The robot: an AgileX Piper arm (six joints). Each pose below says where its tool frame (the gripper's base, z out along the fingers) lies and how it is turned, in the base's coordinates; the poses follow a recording.
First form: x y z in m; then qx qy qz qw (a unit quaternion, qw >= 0).
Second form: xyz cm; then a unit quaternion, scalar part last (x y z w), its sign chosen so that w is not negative. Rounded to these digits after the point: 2 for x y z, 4 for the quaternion.
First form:
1: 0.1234 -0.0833 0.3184 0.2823 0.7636 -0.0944 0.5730
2: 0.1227 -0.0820 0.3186 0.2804 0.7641 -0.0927 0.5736
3: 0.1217 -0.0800 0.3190 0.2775 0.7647 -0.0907 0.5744
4: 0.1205 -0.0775 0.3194 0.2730 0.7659 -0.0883 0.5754
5: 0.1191 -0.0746 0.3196 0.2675 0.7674 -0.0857 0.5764
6: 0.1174 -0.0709 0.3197 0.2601 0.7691 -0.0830 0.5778
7: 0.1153 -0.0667 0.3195 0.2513 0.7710 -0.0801 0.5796
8: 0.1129 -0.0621 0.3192 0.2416 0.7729 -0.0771 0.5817
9: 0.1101 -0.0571 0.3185 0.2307 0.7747 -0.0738 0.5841
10: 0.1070 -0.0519 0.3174 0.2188 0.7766 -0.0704 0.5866
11: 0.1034 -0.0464 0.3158 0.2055 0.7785 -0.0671 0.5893
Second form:
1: 12.34 -8.33 31.84 0.2823 0.7636 -0.0944 0.5730
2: 12.27 -8.20 31.86 0.2804 0.7641 -0.0927 0.5736
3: 12.17 -8.00 31.90 0.2775 0.7647 -0.0907 0.5744
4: 12.05 -7.75 31.94 0.2730 0.7659 -0.0883 0.5754
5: 11.91 -7.46 31.96 0.2675 0.7674 -0.0857 0.5764
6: 11.74 -7.09 31.97 0.2601 0.7691 -0.0830 0.5778
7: 11.53 -6.67 31.95 0.2513 0.7710 -0.0801 0.5796
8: 11.29 -6.21 31.92 0.2416 0.7729 -0.0771 0.5817
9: 11.01 -5.71 31.85 0.2307 0.7747 -0.0738 0.5841
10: 10.70 -5.19 31.74 0.2188 0.7766 -0.0704 0.5866
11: 10.34 -4.64 31.58 0.2055 0.7785 -0.0671 0.5893
